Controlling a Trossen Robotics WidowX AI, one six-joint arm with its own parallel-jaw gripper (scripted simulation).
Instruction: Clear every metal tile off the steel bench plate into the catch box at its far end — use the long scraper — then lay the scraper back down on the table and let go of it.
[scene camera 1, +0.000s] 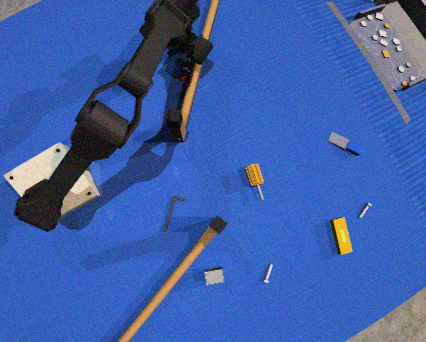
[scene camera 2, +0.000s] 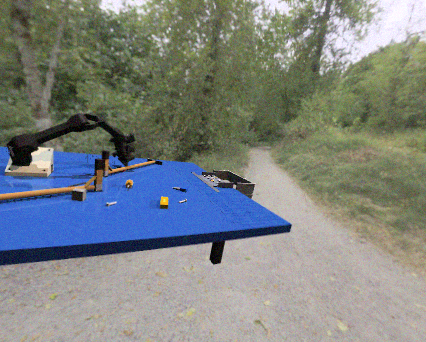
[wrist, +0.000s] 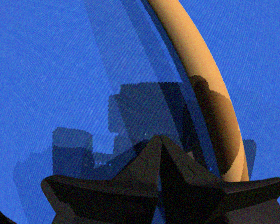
Observation:
The gripper (scene camera 1: 187, 45) is shut, with nothing in its grasp.
The gripper is seen too in the wrist view (wrist: 159, 140).

